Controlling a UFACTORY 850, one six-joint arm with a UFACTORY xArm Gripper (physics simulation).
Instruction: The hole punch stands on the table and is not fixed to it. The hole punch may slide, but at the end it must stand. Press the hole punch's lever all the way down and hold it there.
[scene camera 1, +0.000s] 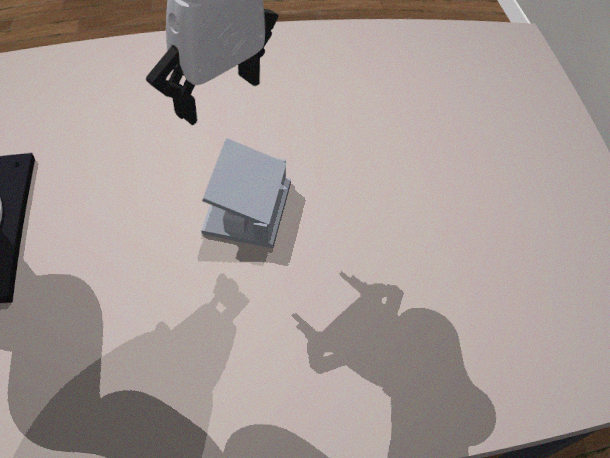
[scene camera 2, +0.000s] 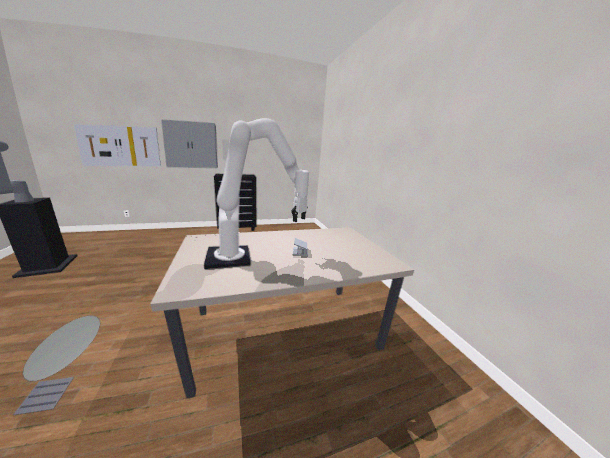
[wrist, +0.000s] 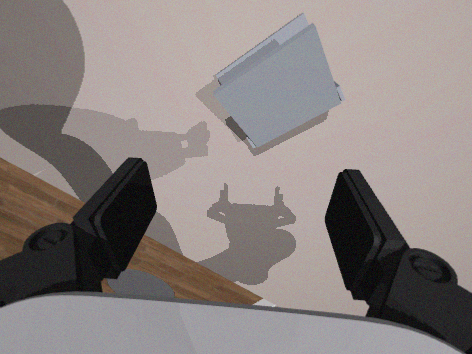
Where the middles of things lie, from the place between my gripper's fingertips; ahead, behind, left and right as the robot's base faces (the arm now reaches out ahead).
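My gripper is 18 cm above the lever (scene camera 1: 245, 182), and it's also 1 cm to the right of the lever and 3 cm short of it. The grey-blue hole punch (scene camera 1: 218, 223) is 20 cm below my hand, 1 cm to the left of it and 3 cm ahead of it.
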